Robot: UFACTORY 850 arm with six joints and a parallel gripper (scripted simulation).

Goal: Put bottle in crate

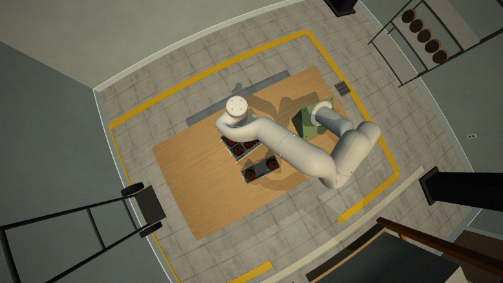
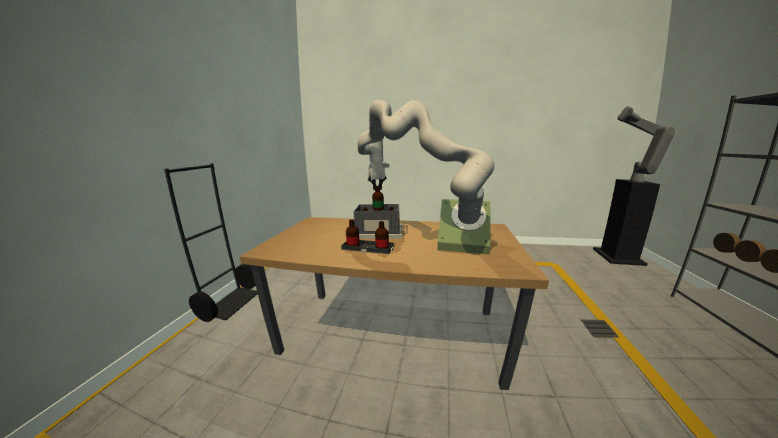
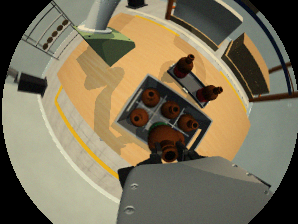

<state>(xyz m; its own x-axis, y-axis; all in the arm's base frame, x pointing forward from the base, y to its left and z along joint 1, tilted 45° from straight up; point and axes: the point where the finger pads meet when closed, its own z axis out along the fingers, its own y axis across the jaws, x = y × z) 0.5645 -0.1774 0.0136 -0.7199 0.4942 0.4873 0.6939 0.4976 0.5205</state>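
The grey crate is 1 cm behind my hand, 4 cm to the left of it and 21 cm below it. From my hand the other things lie so: dark tray (2 cm behind, 29 cm to the left, 29 cm below).
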